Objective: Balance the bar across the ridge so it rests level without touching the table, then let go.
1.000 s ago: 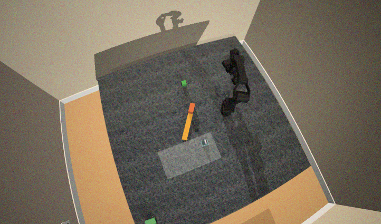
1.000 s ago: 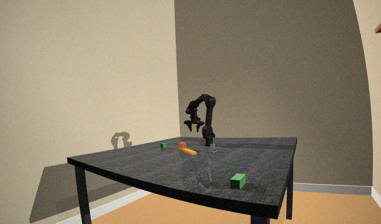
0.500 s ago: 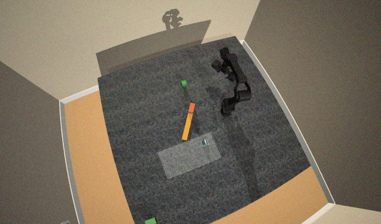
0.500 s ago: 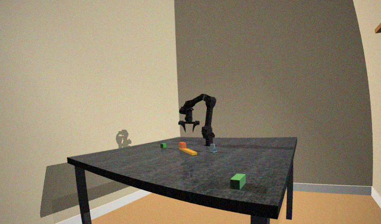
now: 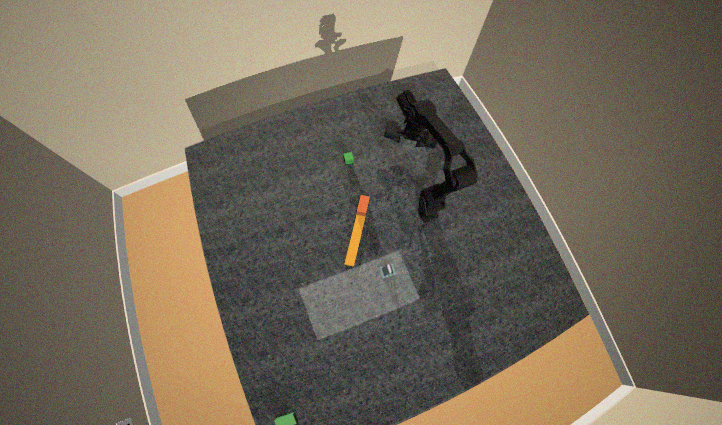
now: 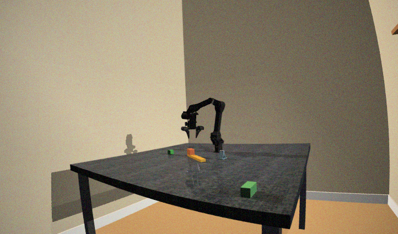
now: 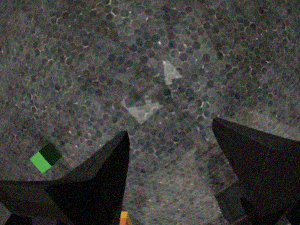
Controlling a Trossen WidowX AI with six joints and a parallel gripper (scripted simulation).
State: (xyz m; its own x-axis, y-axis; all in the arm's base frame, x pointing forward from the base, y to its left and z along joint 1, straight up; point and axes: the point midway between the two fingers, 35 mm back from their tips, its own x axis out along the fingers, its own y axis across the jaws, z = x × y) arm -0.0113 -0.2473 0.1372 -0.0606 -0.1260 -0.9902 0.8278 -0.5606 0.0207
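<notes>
My gripper tip is now 210 mm short of the small green cube, 60 mm to the left of it and 90 mm above it. From my gripper tip the other things lie so: larger green block (750 mm ahead, 750 mm to the left, 90 mm below).
</notes>
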